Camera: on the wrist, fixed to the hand. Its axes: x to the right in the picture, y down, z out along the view.
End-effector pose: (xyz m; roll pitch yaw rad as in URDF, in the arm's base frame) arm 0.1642 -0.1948 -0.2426 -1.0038 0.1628 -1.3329
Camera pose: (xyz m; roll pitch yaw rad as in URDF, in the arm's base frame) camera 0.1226 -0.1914 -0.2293 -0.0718 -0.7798 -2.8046
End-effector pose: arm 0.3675 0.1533 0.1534 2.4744 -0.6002 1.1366
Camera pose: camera 0.3244 0.1578 0.1471 2.6198 0.3916 2.4813
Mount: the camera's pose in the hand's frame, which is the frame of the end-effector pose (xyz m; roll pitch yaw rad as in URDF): -0.0151 -0.0305 -0.0275 0.1033 0.2198 -1.6165
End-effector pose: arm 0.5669 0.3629 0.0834 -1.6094 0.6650 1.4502
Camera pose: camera 0.5939 0.3673 0.1175 -1.2182 -0.9285 1.1446
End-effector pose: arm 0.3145 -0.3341 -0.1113 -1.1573 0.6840 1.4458
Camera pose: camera 0.3515 -0.3398 -0.0887 -0.8074 -0.7105 0.5509
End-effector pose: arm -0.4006 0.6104 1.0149 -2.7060 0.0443 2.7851
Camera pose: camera -0.3936 0.5907 1.0533 -3.0067 -0.6566 -1.9051
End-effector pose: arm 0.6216 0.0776 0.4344 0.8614 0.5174 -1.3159
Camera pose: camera 0.6141 0.1102 0.4062 -0.7993 0.8395 2.6055
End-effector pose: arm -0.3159 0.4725 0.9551 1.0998 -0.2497 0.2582
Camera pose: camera -0.3233 0.4816 0.9129 0.8189 1.2491 -0.6442
